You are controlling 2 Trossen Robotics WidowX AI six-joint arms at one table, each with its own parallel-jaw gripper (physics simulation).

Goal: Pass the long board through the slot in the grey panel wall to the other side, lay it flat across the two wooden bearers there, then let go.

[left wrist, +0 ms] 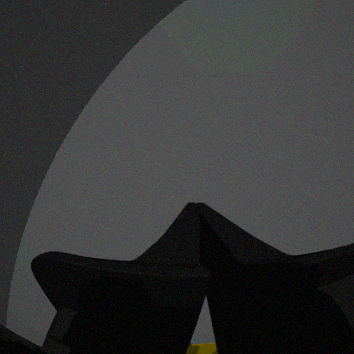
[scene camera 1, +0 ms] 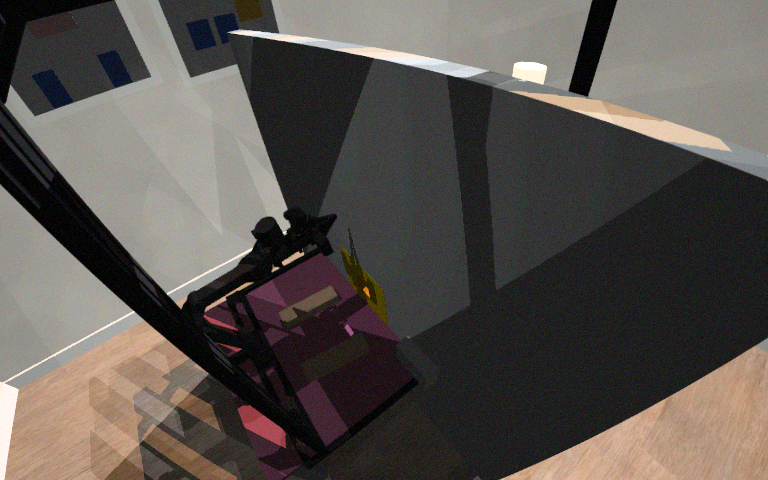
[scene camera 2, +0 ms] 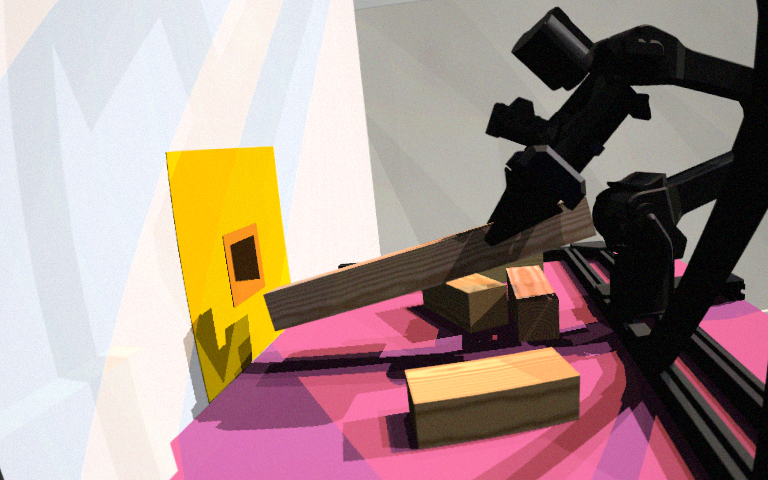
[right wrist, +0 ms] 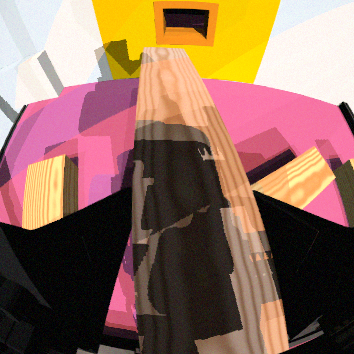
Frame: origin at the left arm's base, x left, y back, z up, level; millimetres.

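Seen in the pictures: left gripper, between the fingertips: (left wrist: 194,210) (scene camera 1: 336,215); right gripper, between the fingertips: (scene camera 2: 486,239) (right wrist: 191,197); left arm's base, origin of its link: (scene camera 1: 265,361); right arm's base, origin of its link: (scene camera 2: 644,308).
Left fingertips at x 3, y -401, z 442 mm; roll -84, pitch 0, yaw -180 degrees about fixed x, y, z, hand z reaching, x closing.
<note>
Offsets run from my left fingertips to a thing's middle. "pt": to the spot under its first point. Level surfaces: height alone.
The long board {dx -33, dy -285, dz -365 mm} (scene camera 2: 368,277) (right wrist: 170,90) is tilted in the air on the pink table's side of the panel wall (scene camera 1: 419,198), its front end lower than its rear. That end is apart from the yellow plate (scene camera 2: 209,198) (right wrist: 240,40) and appears below the orange-rimmed slot {pt dx +9, dy -69, dz -354 mm} (scene camera 2: 245,258) (right wrist: 186,19) in the right wrist view. My right gripper (scene camera 2: 498,237) (right wrist: 191,197) is shut on the board towards its rear. The two wooden bearers {dx +102, dy +163, dz -442 mm} (scene camera 1: 308,306) {dx -146, dy +188, dz -442 mm} (scene camera 1: 335,357) lie apart on the other side. My left gripper (scene camera 1: 334,216) (left wrist: 194,210) is shut and empty, near the wall beyond the bearers.
A wooden block {dx -183, dy -339, dz -442 mm} (scene camera 2: 492,396) (right wrist: 45,195) lies on the pink table {dz -461 mm} (scene camera 2: 271,452) to one side of the board. Other blocks {dx +62, dy -390, dz -439 mm} (scene camera 2: 532,311) {dx +96, dy -307, dz -437 mm} (scene camera 2: 470,300) (right wrist: 295,185) stand close below or beside it. Black frame rails (scene camera 2: 707,418) run along the table's right side.
</note>
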